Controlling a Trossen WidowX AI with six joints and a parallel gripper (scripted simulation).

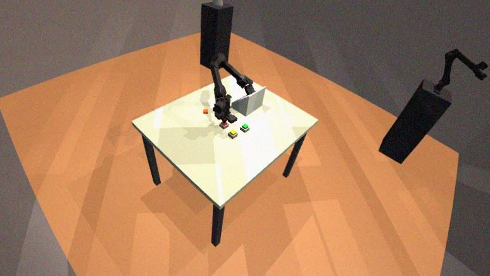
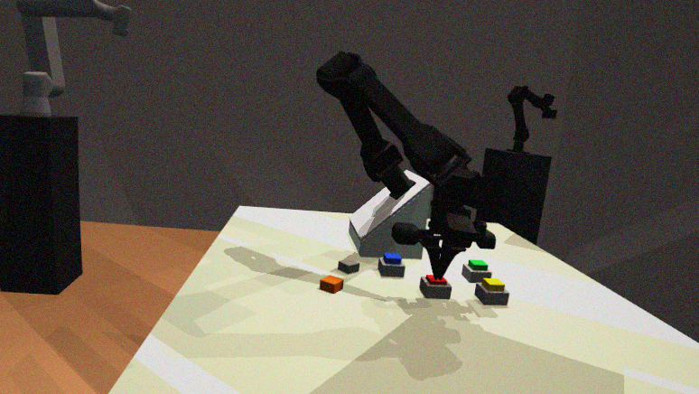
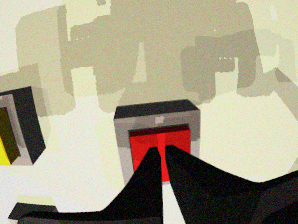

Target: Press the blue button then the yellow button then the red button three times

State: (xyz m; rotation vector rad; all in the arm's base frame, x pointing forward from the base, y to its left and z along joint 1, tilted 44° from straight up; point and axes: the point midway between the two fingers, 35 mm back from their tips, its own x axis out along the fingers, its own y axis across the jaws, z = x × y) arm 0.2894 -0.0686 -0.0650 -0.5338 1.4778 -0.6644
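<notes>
My gripper tip is 1 cm above the red button. Also, from my gripper tip: blue button: 11 cm behind, 6 cm to the right; green button: 8 cm behind, 13 cm to the left; yellow button: 2 cm ahead, 11 cm to the left.
</notes>
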